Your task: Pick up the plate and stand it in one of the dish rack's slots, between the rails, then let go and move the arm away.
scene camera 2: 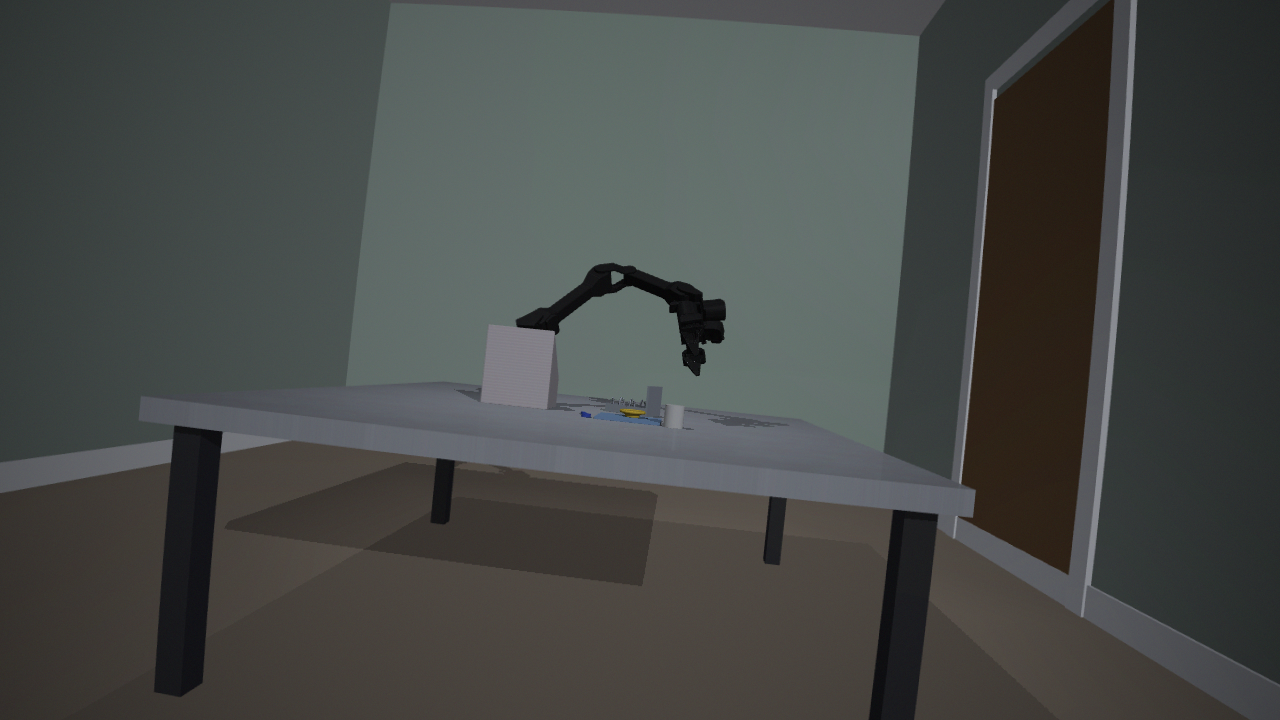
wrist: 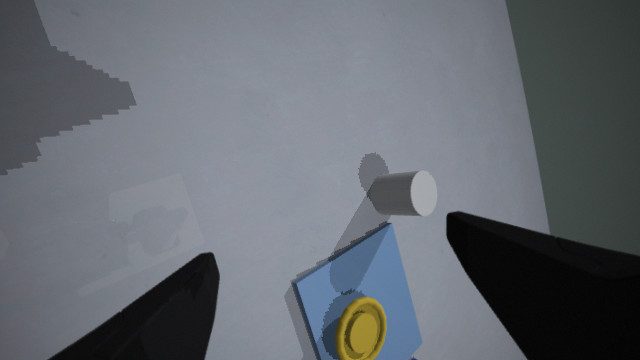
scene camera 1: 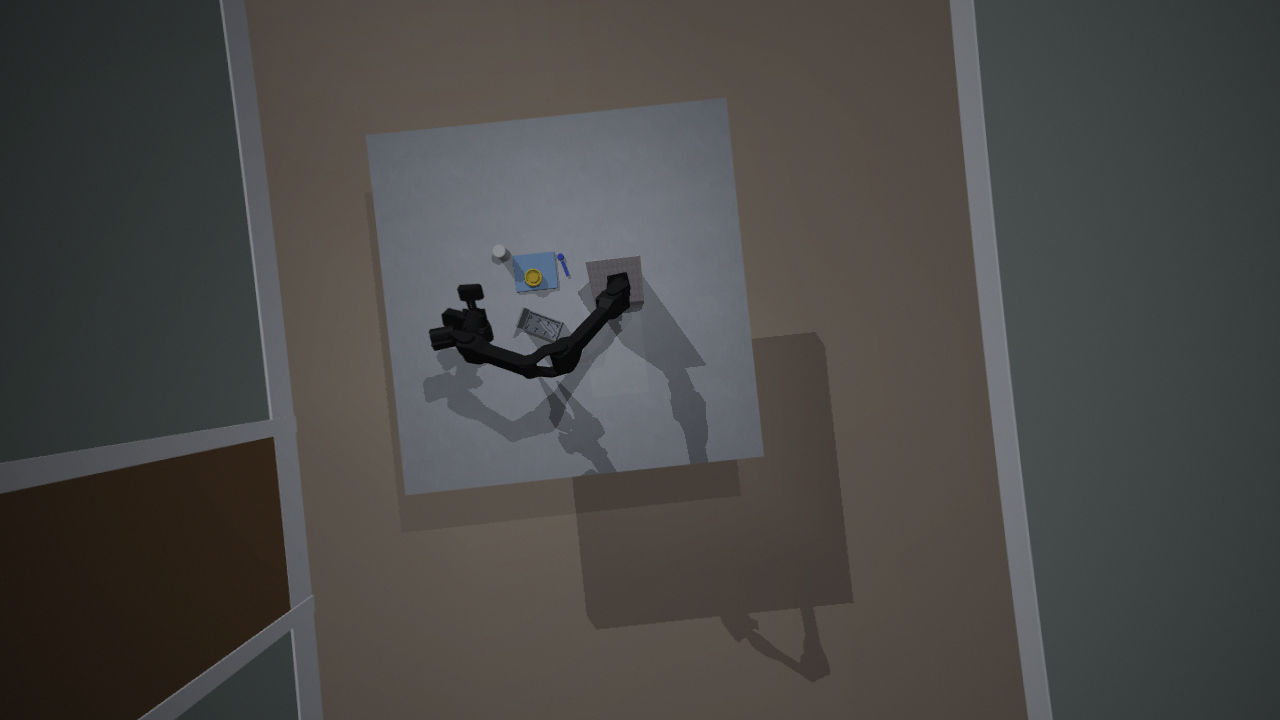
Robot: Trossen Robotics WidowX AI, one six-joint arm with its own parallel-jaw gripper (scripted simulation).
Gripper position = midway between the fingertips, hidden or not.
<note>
My gripper (scene camera 2: 696, 366) is open and holds nothing. I also see a grey dish rack (scene camera 1: 534, 322) and a white cup (wrist: 414, 193).
The grey dish rack also shows in scene camera 2 (scene camera 2: 652, 406). My gripper shows as well in the wrist view (wrist: 333, 244) and in scene camera 1 (scene camera 1: 479, 302). The wrist view does not show the grey dish rack: it is out of frame.
</note>
